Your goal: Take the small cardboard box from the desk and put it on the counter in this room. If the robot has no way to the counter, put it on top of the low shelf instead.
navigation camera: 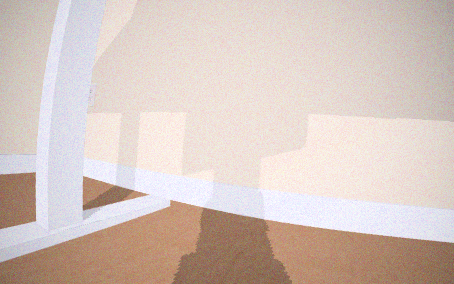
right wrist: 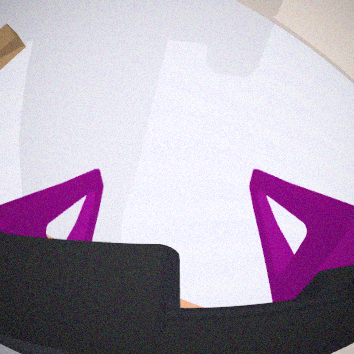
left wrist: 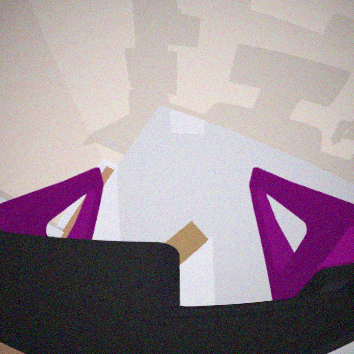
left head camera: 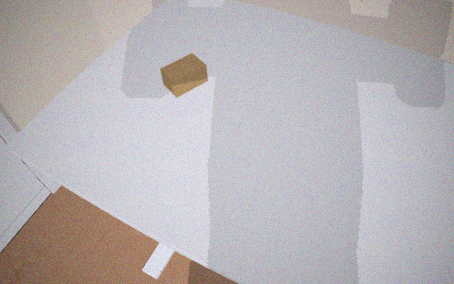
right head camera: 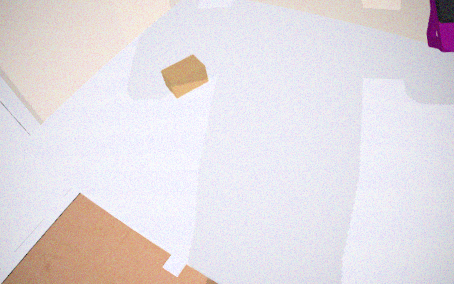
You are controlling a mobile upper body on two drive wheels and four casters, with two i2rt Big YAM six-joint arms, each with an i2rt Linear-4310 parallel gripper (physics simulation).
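Frame: origin at the left arm's base, x left, y back, z up, level; centimetres.
Seen in the pictures: left gripper, fingertip midpoint: (left wrist: 175, 175); right gripper, fingertip midpoint: (right wrist: 175, 176).
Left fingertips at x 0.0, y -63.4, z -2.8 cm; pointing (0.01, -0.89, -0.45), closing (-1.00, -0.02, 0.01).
Note:
Offsets run from my left fingertips to a thing's top centre. "spot": to the spot under its first point. Level surfaces: height alone.
The small cardboard box @[dx -2.5, dy -2.6, dz -38.1 cm] (left head camera: 185, 74) (right head camera: 185, 76) (left wrist: 189, 241) (right wrist: 9, 44) sits on the white desk @[dz -43.2 cm] (left head camera: 285, 165) (right head camera: 280, 165) (left wrist: 165, 175) (right wrist: 215, 130), towards the upper left in both head views. In the left wrist view it lies low between the fingers, partly hidden by the dark gripper body. My left gripper (left wrist: 175, 175) is open and empty, above the desk and apart from the box. My right gripper (right wrist: 175, 176) is open and empty above the desk; the box is at the upper left edge of its view. Part of the right gripper shows at the right head view's top right. The counter and the low shelf do not show.
A white desk leg @[spot: dx +7.2, dy -9.5, dz -114.5 cm] (navigation camera: 67, 120) stands at the left of the navigation view on a foot bar (navigation camera: 125, 212). A wall (navigation camera: 300, 65) with a white baseboard (navigation camera: 350, 217) runs behind. Brown floor @[dz -138.1 cm] (left head camera: 95, 230) (right head camera: 100, 240) shows at the desk's lower left edge.

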